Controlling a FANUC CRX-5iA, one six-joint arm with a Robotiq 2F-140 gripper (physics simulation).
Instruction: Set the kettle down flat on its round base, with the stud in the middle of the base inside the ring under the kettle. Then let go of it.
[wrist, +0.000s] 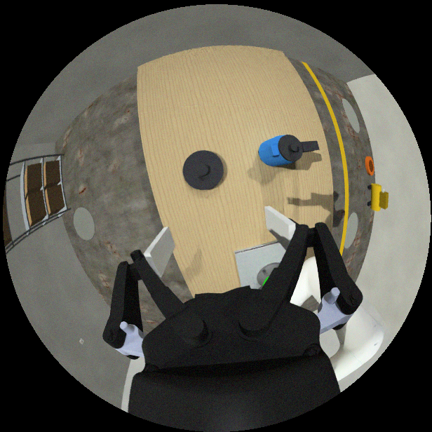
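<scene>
The blue kettle (270, 151) with its black lid and black handle stands on the wooden table, right of the middle of the wrist view. The handle points right. The underside of the kettle and its ring are hidden. The round dark base (192, 175) lies flat on the table, left of the kettle and apart from it. The small stud (204, 172) shows in the middle of the base, with no kettle on it. My gripper (217, 227) is wide open and empty. In the view its fingers are below the base and the kettle, touching neither.
The wooden table (220, 90) runs up the middle of the view. A light metal plate (247, 262) under the robot's mount is behind the right finger, with the white arm (362, 345) at lower right. A yellow line (343, 150) marks the floor at right. A shelf rack (64, 185) stands far left.
</scene>
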